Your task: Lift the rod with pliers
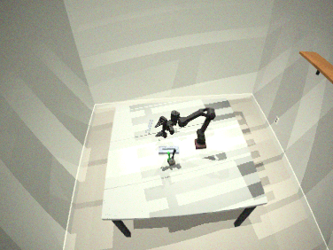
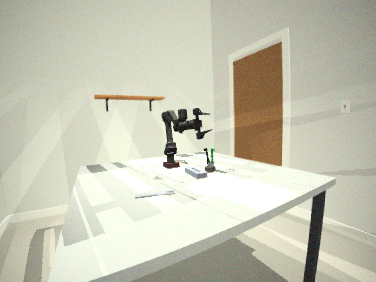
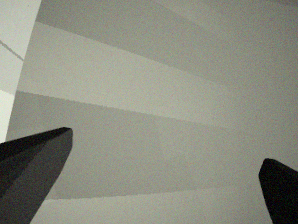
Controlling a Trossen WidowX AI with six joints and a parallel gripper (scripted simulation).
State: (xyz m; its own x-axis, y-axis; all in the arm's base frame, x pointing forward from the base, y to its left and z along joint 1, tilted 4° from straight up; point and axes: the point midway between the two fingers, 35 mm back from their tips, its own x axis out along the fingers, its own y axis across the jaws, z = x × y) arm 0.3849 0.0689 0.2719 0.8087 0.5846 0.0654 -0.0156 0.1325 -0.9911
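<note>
My gripper tip is 130 mm past the black handle, 60 mm to the right of it and 230 mm above it. The rest, counted from my gripper tip: grey channel block 100 mm behind, 60 mm to the right, 320 mm below; then brown holster 110 mm behind, 70 mm to the left, 320 mm below; then orange rod 100 mm behind, 60 mm to the right, 320 mm below.
</note>
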